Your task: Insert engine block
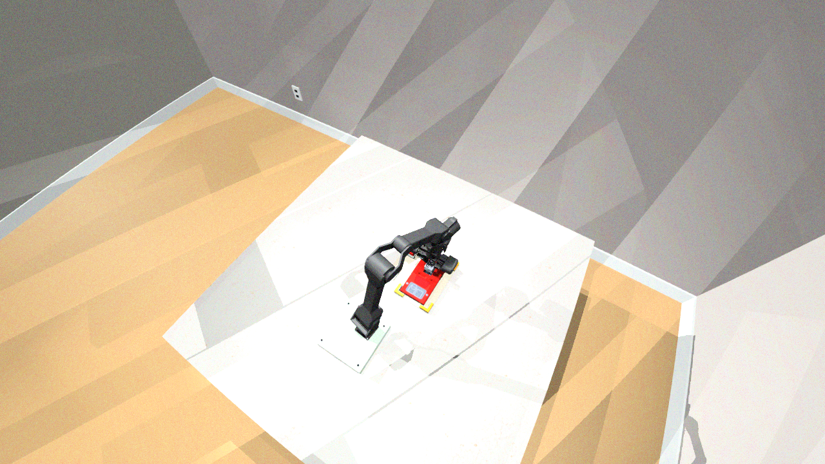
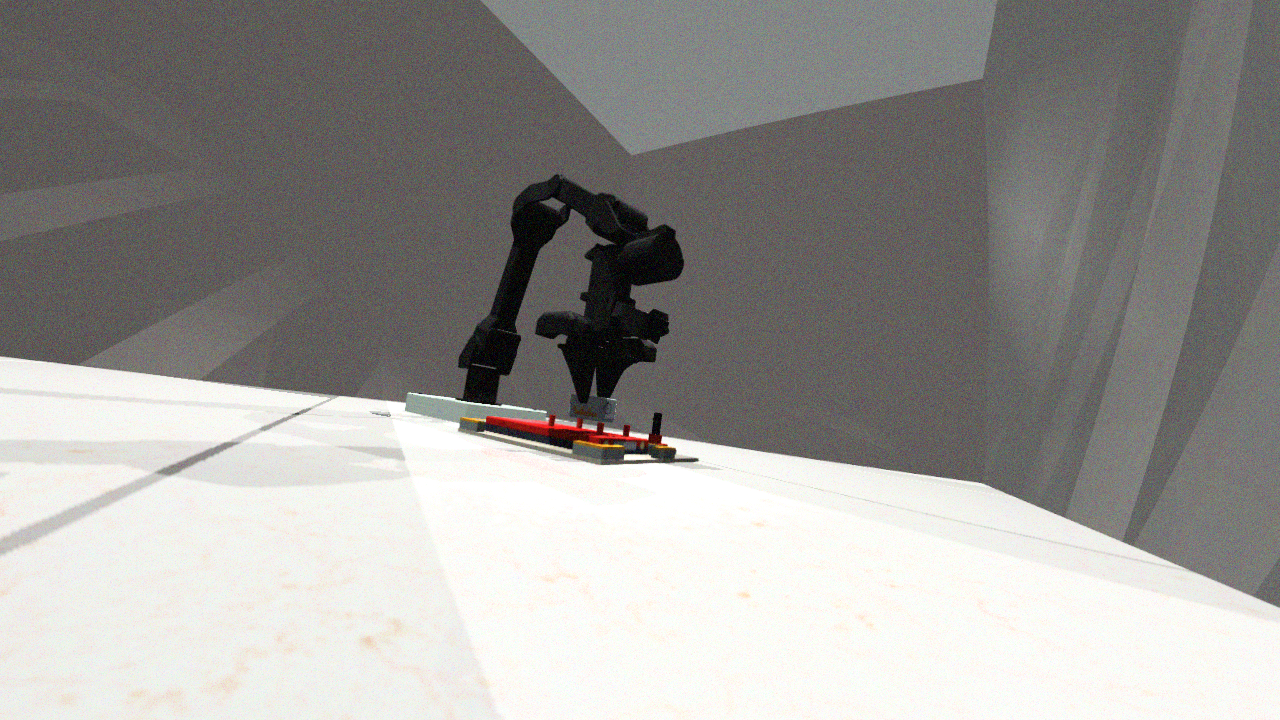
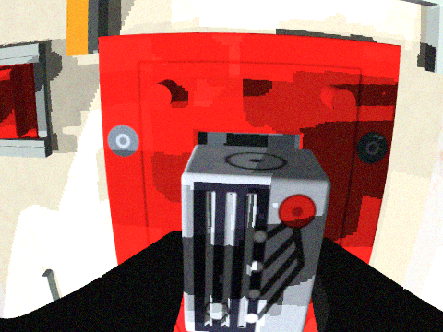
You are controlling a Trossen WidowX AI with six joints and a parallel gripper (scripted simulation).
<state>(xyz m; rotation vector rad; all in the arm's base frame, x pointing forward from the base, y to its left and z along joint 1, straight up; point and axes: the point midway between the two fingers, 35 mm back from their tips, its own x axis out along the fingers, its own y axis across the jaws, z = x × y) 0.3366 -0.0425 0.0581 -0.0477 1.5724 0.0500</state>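
My gripper tip is 10 mm above the engine block. Also, from my gripper tip: black peg: 20 mm ahead, 110 mm to the left, 30 mm below.
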